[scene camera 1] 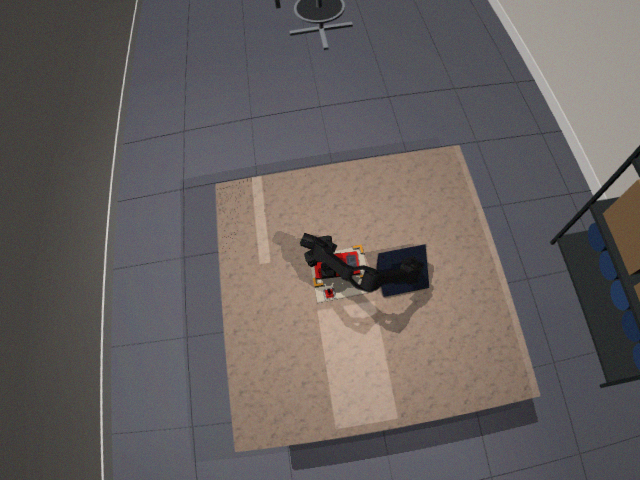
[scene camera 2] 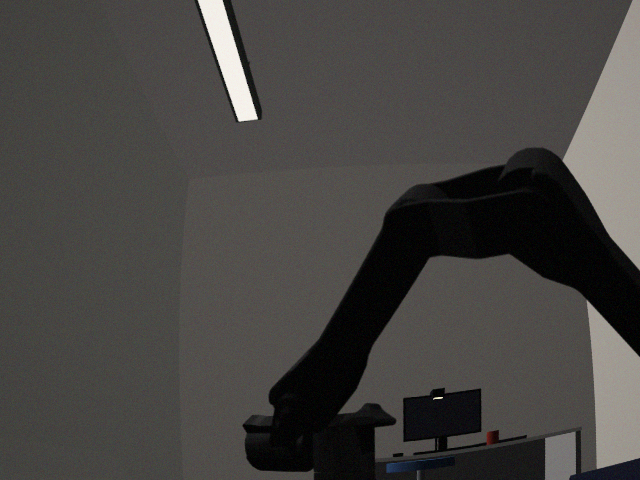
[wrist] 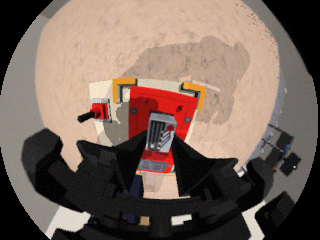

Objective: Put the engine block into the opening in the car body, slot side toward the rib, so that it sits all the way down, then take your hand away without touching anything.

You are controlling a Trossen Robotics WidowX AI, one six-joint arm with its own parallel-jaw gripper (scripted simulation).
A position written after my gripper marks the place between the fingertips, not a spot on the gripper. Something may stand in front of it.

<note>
My gripper (wrist: 159, 134) holds a grey engine block (wrist: 161, 128).
Scene camera 2 does not show the grey engine block: it is out of frame.
</note>
